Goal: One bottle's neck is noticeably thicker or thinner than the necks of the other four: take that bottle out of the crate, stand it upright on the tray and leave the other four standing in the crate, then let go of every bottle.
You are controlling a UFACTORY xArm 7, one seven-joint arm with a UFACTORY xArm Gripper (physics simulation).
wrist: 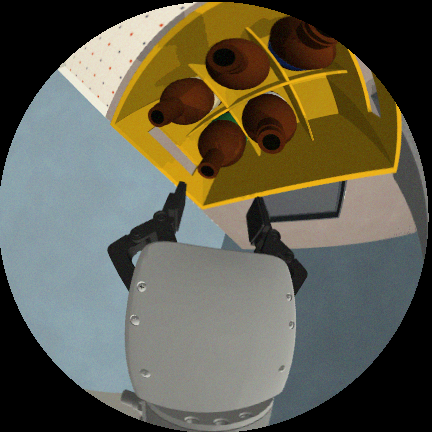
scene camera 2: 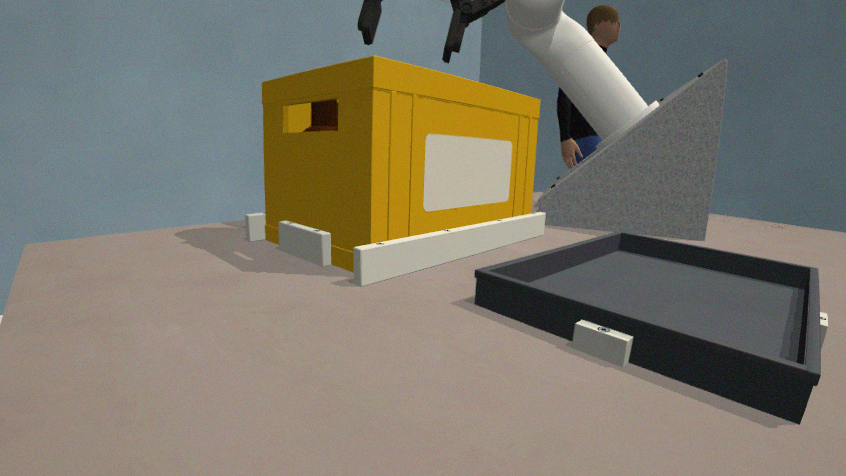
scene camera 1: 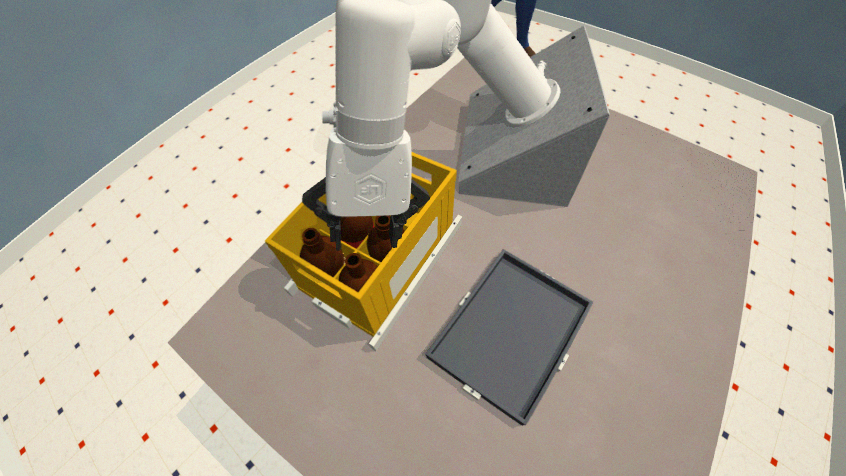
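Seen in the pictures: gripper, fingertip midpoint: (wrist: 218, 198) (scene camera 2: 406, 47) (scene camera 1: 365, 242); arm's base, link origin: (scene camera 2: 628, 128) (scene camera 1: 532, 104).
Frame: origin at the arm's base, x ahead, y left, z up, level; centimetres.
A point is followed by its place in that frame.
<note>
My gripper (scene camera 1: 366, 245) @(z 3.8, x 45.6, y -13.8 cm) (scene camera 2: 407, 52) @(z 3.8, x 45.6, y -13.8 cm) (wrist: 218, 198) @(z 3.8, x 45.6, y -13.8 cm) is open and empty, above the yellow crate (scene camera 1: 354, 307) @(z -4.7, x 52.3, y -13.7 cm) (scene camera 2: 319, 177) @(z -8.4, x 51.7, y -18.7 cm) (wrist: 350, 145) @(z -3.5, x 30.1, y -9.0 cm). Five brown bottles stand in the crate: two by the near short wall, one at left (scene camera 1: 322, 259) @(z -4.0, x 47.4, y -22.4 cm) (wrist: 189, 100) @(z -3.8, x 44.0, y -23.4 cm) and one at right (scene camera 1: 357, 275) @(z -2.3, x 48.3, y -14.9 cm) (wrist: 223, 142) @(z -3.8, x 45.1, y -16.4 cm); two in the middle row, one at left (scene camera 1: 356, 226) @(z -4.9, x 39.0, y -20.9 cm) (wrist: 242, 67) @(z -1.3, x 36.7, y -21.9 cm) and one at right (scene camera 1: 377, 245) @(z -4.1, x 41.4, y -15.3 cm) (wrist: 270, 119) @(z -2.3, x 38.1, y -16.2 cm); and a far bottle (wrist: 300, 47), hidden in scene camera 1. Perspective leaves the odd neck unclear. The dark tray (scene camera 1: 508, 331) @(z -15.6, x 42.7, y 9.5 cm) (scene camera 2: 698, 296) @(z -15.6, x 41.5, y 12.2 cm) (wrist: 307, 200) @(z -15.6, x 41.4, y 12.7 cm) holds no bottle.
Low white rails (scene camera 1: 414, 281) @(z -13.1, x 41.1, y -9.2 cm) (scene camera 2: 449, 239) @(z -13.9, x 44.3, y -9.1 cm) run along the crate's base. Small white blocks (scene camera 1: 471, 391) @(z -14.6, x 55.0, y 7.0 cm) (scene camera 2: 602, 342) @(z -15.2, x 55.4, y 7.2 cm) sit against the tray. The grey wedge-shaped arm base (scene camera 1: 532, 159) @(z -3.3, x 12.8, y 3.5 cm) (scene camera 2: 650, 177) @(z -7.7, x 12.4, y 5.3 cm) stands behind. Crate dividers (wrist: 287, 80) @(z -6.8, x 33.6, y -18.4 cm) separate the bottles; one far cell is empty.
</note>
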